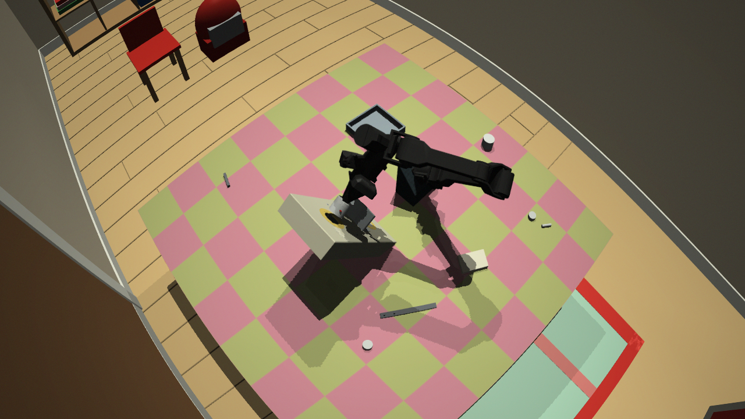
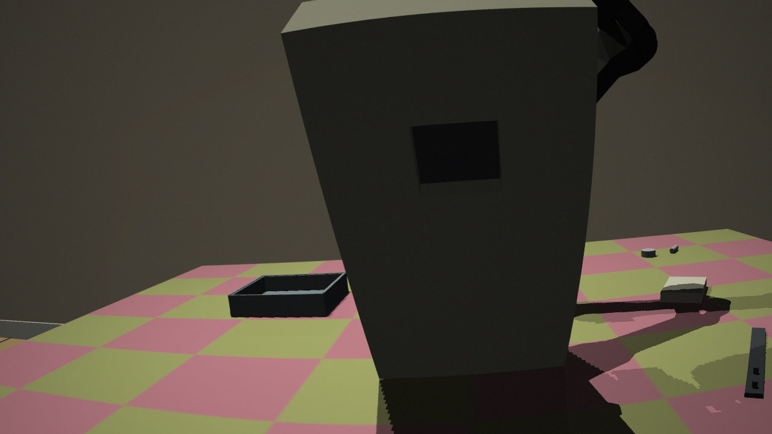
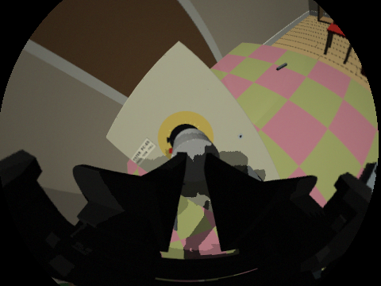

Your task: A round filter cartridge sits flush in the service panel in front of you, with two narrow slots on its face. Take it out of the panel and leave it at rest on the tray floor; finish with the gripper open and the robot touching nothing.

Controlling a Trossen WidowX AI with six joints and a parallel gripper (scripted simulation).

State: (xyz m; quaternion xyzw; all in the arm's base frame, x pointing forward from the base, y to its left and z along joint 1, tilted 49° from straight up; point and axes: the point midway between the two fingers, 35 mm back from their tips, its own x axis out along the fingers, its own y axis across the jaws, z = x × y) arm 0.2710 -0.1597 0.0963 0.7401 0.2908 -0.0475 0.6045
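Right now the olive service panel is 1 cm ahead of my gripper tip, 1 cm to the left of it and 11 cm below it. From my gripper tip the other things lie so: cream block: 22 cm behind, 33 cm to the left, 25 cm below; then round grey filter cartridge: 1 cm ahead, 1 cm below; then grey tray: 39 cm behind, 24 cm to the right, 25 cm below.
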